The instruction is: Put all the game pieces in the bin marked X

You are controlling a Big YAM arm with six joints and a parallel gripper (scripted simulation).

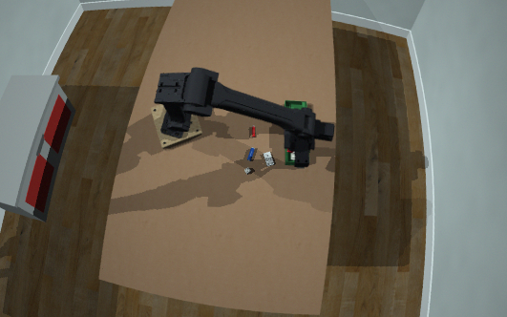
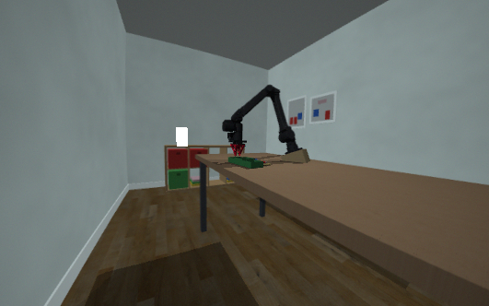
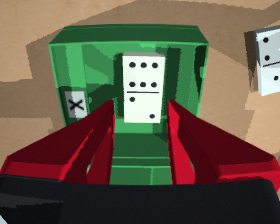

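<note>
Now: the white domino-like piece 9 cm behind my hand, 4 cm to the right of it and 5 cm below it. Also, from my hand: green bin: 1 cm behind, 9 cm to the left, 3 cm below; small red piece: 16 cm behind, 6 cm to the left, 5 cm below; blue cylinder: 15 cm behind, 3 cm to the right, 4 cm below.
</note>
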